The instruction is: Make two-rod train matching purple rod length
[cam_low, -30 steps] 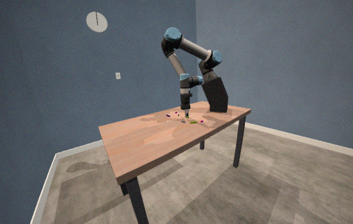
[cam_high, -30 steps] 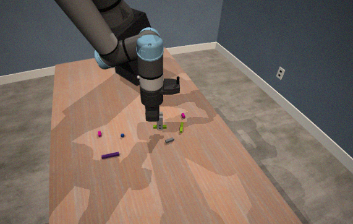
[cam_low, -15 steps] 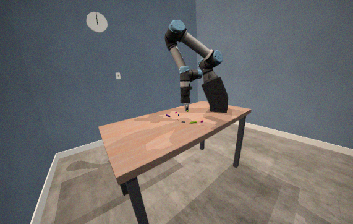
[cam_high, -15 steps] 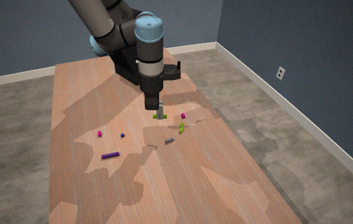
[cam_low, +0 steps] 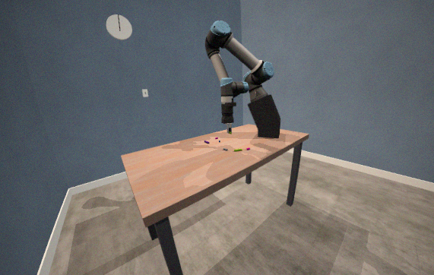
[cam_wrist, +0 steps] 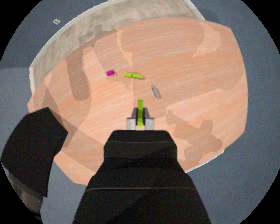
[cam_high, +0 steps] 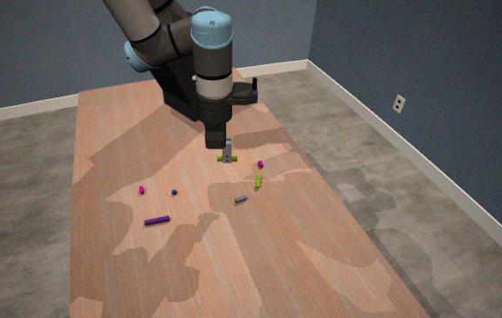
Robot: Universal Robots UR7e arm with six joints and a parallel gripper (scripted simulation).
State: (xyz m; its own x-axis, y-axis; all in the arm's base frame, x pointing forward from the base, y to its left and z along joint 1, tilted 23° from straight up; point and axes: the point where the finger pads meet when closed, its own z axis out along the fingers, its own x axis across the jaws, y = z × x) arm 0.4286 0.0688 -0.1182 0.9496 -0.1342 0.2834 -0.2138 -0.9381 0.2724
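Right now the blue rod is 14 cm to the right of my hand, 11 cm below it and 1 cm behind it. Also, from my hand: purple rod 19 cm to the right, 11 cm below, 8 cm ahead; then grey rod 11 cm below, 5 cm ahead, 2 cm to the left.
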